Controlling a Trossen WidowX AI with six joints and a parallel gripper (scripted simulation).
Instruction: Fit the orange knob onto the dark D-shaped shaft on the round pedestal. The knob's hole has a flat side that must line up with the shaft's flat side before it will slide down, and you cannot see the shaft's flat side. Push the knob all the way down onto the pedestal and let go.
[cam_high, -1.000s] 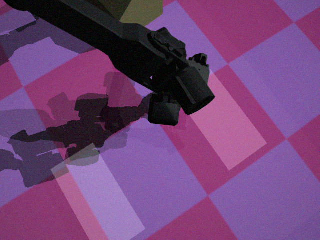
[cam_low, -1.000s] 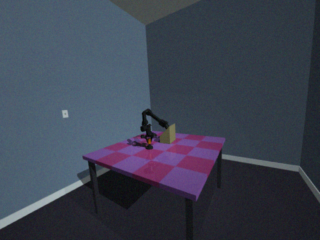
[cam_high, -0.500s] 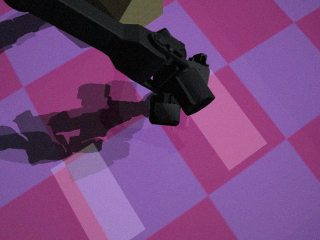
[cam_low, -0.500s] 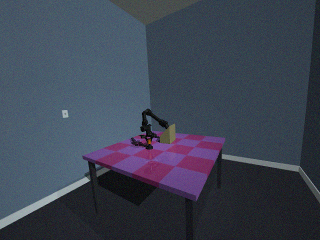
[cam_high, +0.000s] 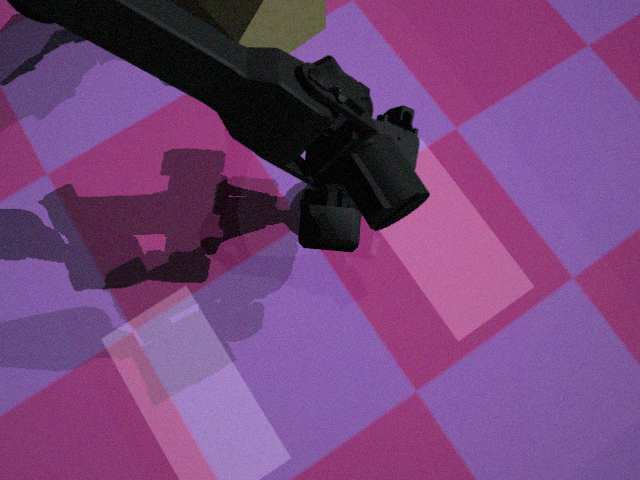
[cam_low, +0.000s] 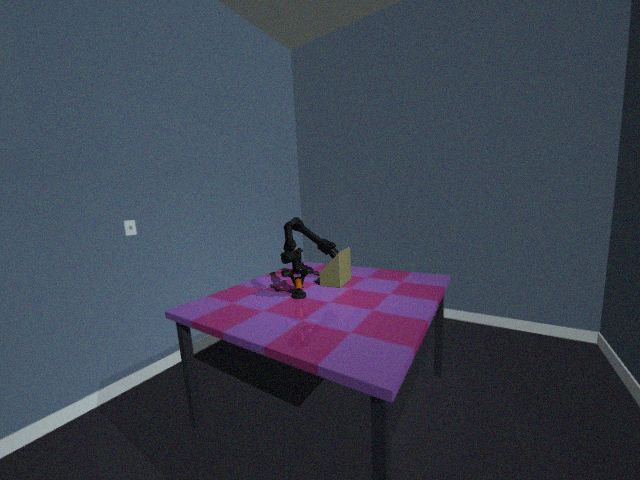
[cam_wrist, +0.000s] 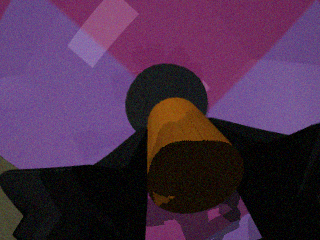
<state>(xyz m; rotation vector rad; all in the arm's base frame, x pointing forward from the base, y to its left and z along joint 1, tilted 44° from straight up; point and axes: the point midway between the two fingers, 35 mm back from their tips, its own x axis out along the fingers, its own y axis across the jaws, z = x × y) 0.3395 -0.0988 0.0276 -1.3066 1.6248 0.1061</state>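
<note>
My gripper tip is now 20 mm below the orange knob. Also, from my gripper tip: dark round pedestal 40 mm below.
</note>
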